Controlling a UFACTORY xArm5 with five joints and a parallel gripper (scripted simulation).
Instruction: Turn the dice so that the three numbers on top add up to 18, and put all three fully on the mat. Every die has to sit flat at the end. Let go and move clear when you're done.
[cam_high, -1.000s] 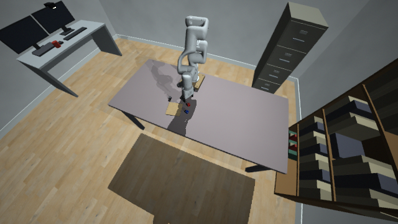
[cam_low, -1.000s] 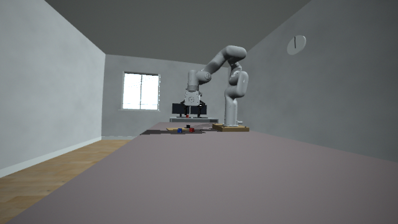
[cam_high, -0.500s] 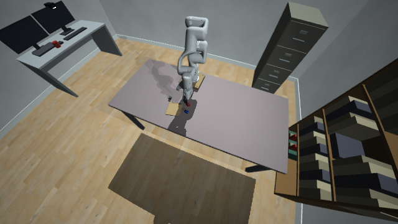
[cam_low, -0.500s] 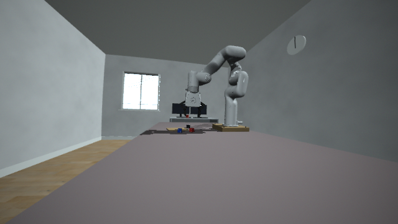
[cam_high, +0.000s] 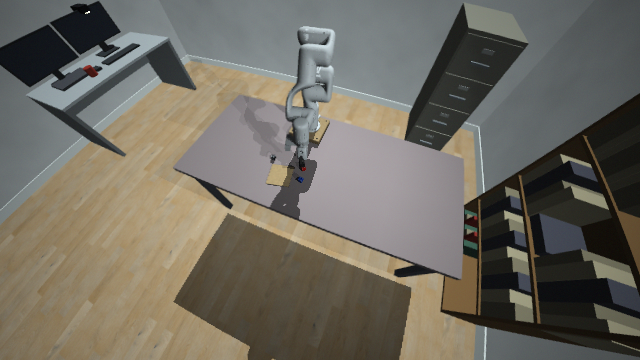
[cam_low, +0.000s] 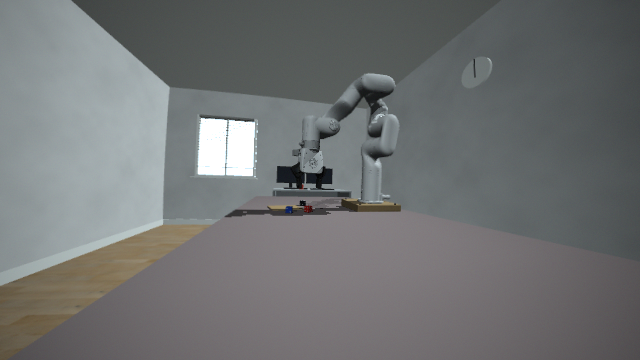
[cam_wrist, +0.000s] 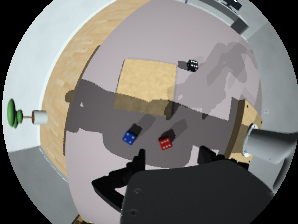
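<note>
Right now my hand is 100 mm above the red die. From my hand the other things lie so: tan mat: 110 mm below, 110 mm ahead, 100 mm to the right; black die: 210 mm to the right, 100 mm below, 30 mm ahead; blue die: 100 mm below, 80 mm ahead, 30 mm to the left.
</note>
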